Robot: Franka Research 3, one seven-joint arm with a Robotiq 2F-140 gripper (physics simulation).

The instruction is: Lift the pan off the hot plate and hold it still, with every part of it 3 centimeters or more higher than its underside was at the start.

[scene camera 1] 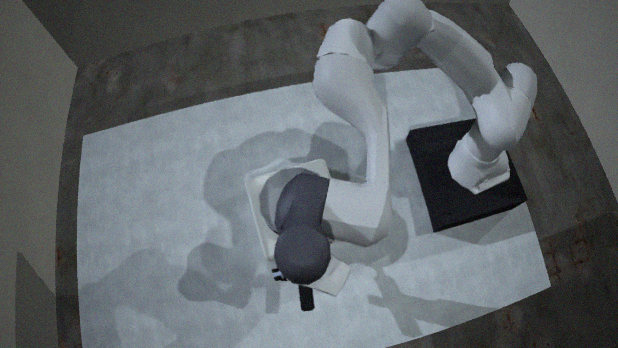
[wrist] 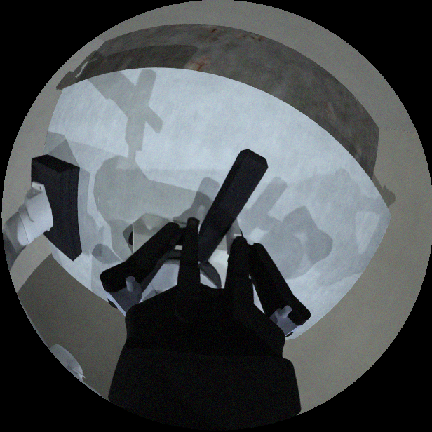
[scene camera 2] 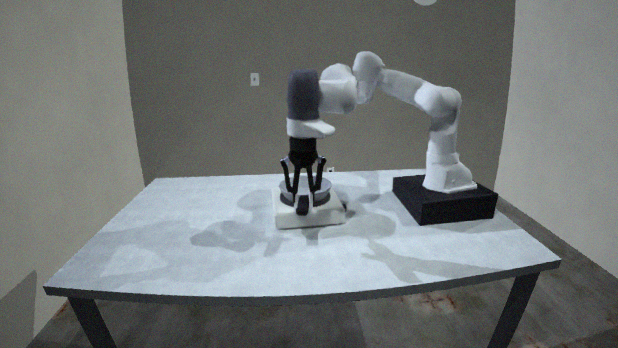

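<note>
There's a hot plate (scene camera 1: 268,237), and the wrist view shows the hot plate (wrist: 147,225) as well. You'd also see a grey pan (scene camera 1: 272,189); that's the pan (scene camera 2: 303,187) in scene camera 2, and the pan (wrist: 248,168) in the wrist view. As for the gripper (scene camera 2: 303,211), it's in scene camera 2, and the wrist view shows the gripper (wrist: 215,218) too.
</note>
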